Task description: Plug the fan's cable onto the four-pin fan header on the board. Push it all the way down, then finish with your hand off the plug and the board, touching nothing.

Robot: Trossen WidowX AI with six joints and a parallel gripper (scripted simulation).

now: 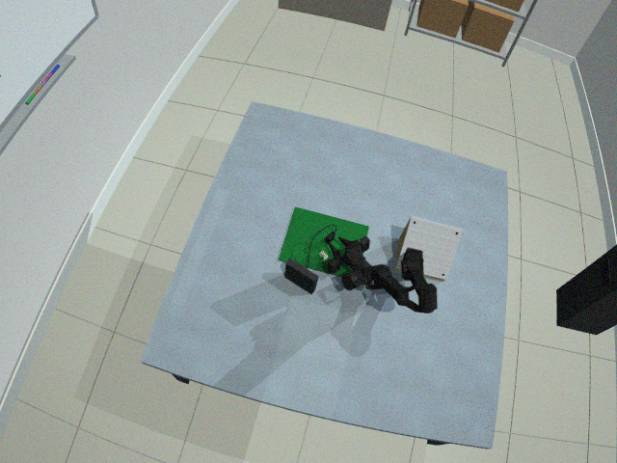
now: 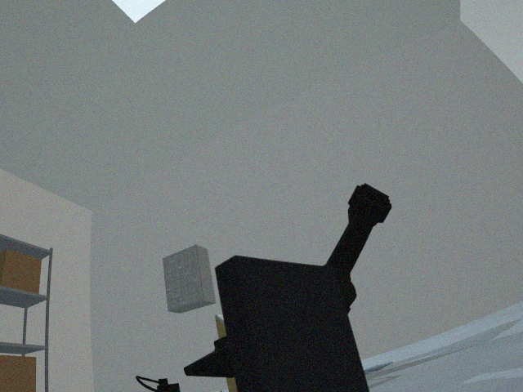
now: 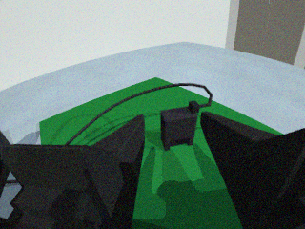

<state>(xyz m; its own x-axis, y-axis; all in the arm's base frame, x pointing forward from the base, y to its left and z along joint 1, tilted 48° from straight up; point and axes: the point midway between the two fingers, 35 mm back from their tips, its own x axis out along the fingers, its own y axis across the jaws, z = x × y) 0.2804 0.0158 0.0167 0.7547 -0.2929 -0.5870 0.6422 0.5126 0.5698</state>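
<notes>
My gripper tip is 30 mm above the black plug, 20 mm to the left of it and 10 mm short of it. The rest, counted from my gripper tip: pale four-pin fan header 60 mm below, 40 mm to the left, 20 mm ahead; then black fan 160 mm to the left, 80 mm ahead.
</notes>
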